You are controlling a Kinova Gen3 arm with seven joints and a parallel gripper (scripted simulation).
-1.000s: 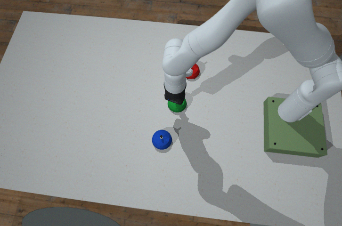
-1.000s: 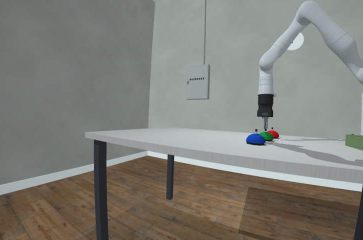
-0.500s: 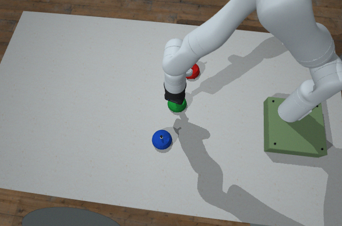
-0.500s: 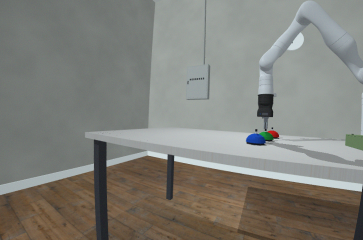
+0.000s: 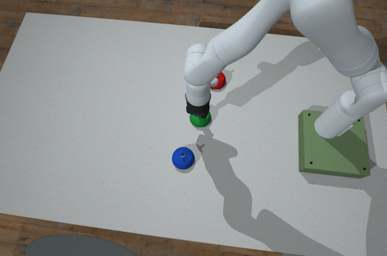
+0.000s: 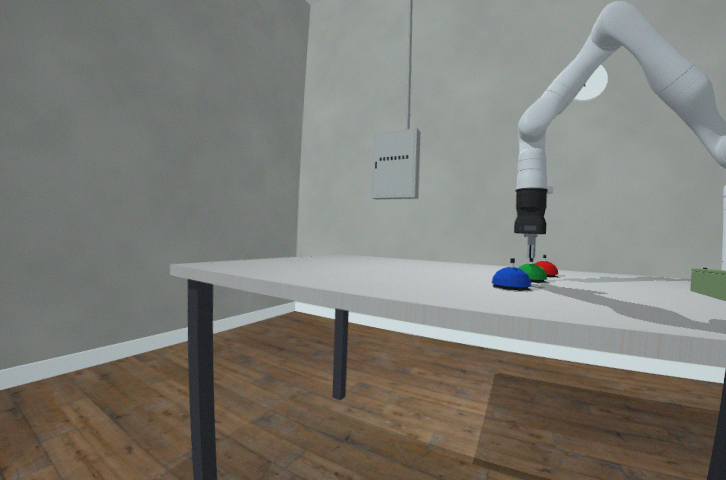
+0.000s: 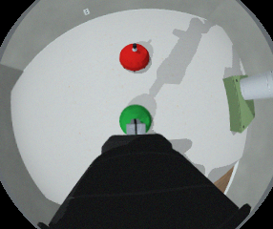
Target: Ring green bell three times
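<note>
Right now the green bell is 4 cm below my hand. Also, from my hand: red bell (4 cm behind, 17 cm to the right, 4 cm below); then blue bell (4 cm ahead, 17 cm to the left, 4 cm below).
</note>
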